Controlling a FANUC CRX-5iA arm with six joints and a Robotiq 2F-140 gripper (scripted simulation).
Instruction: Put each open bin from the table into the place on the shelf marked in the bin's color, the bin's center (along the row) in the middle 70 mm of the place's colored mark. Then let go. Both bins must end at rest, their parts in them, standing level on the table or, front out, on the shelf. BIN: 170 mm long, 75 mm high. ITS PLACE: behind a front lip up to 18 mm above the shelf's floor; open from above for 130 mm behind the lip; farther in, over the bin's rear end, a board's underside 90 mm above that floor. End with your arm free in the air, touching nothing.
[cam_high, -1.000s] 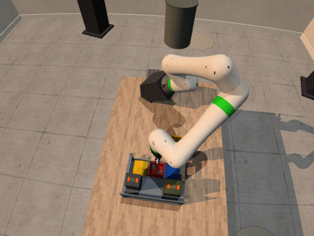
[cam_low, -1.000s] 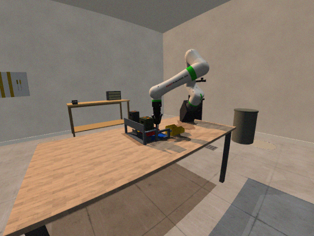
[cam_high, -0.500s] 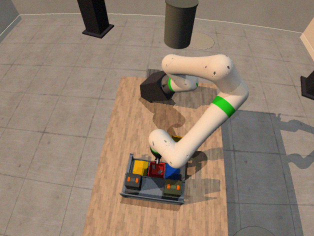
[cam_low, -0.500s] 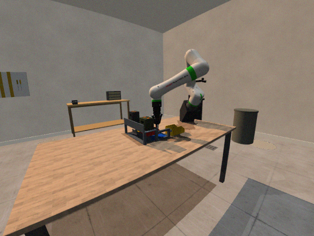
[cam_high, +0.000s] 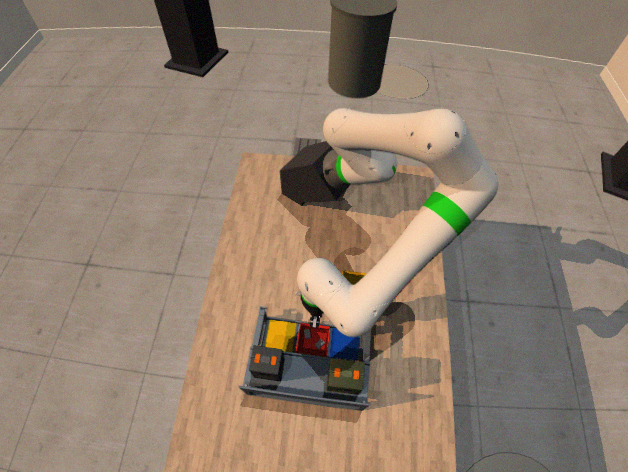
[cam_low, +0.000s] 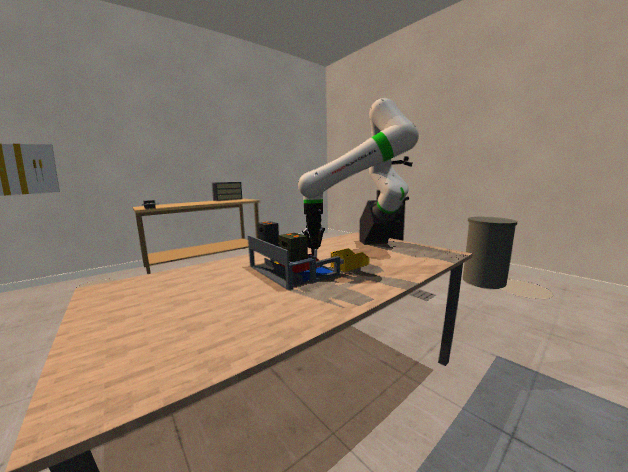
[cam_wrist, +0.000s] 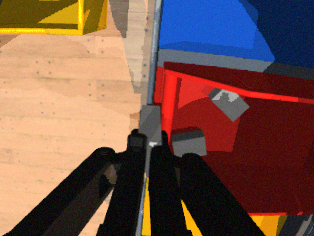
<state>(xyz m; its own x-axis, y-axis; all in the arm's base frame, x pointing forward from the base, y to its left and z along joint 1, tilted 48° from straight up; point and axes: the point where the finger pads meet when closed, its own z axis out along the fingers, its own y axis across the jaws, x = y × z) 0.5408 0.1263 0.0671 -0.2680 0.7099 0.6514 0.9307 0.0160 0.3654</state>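
Right now my hand is 16 cm past the yellow bin, 8 cm to the right of it and 2 cm above it. From my hand the other things lie so: blue-marked place 6 cm ahead, 13 cm to the left, 5 cm below; then red bin 9 cm ahead, 3 cm to the left, 1 cm below; then red mark 9 cm ahead, 2 cm to the left, 5 cm below.
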